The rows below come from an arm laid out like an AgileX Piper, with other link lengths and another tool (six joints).
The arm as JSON. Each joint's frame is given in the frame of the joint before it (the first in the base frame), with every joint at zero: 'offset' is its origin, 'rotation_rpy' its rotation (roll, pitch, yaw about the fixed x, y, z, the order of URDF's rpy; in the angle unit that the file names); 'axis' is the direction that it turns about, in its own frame. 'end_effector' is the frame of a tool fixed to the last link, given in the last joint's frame.
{
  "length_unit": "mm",
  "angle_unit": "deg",
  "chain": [
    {
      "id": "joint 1",
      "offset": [
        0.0,
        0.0,
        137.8
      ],
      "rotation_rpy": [
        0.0,
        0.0,
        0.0
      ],
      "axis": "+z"
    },
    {
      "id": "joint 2",
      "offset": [
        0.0,
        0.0,
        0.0
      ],
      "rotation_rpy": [
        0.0,
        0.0,
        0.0
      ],
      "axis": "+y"
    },
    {
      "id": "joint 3",
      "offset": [
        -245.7,
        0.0,
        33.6
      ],
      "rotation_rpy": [
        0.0,
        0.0,
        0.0
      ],
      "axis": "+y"
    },
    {
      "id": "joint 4",
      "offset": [
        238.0,
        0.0,
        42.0
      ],
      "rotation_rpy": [
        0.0,
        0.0,
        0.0
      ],
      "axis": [
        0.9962,
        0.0,
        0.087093
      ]
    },
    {
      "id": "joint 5",
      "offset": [
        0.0,
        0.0,
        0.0
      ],
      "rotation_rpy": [
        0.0,
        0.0,
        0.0
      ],
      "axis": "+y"
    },
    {
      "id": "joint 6",
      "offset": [
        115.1,
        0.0,
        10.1
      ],
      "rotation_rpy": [
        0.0,
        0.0,
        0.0
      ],
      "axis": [
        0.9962,
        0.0,
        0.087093
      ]
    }
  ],
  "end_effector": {
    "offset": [
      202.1,
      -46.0,
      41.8
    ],
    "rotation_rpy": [
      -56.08,
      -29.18,
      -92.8
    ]
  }
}
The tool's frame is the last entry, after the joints.
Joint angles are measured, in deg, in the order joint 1, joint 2, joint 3, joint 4, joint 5, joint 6. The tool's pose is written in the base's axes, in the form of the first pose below.
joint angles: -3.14, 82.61, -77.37, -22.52, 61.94, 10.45
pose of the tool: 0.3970 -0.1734 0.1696 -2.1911 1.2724 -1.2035
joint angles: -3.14, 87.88, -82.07, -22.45, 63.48, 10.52
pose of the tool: 0.4099 -0.1755 0.1603 -2.2139 1.3012 -1.1719
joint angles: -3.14, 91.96, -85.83, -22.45, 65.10, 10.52
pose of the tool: 0.4180 -0.1776 0.1519 -2.2357 1.3275 -1.1437
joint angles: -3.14, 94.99, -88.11, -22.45, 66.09, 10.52
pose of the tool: 0.4227 -0.1788 0.1421 -2.2568 1.3475 -1.1163
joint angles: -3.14, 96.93, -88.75, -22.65, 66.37, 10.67
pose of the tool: 0.4238 -0.1801 0.1316 -2.2784 1.3623 -1.0926
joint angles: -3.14, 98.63, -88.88, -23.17, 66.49, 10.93
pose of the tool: 0.4231 -0.1825 0.1207 -2.3046 1.3767 -1.0713
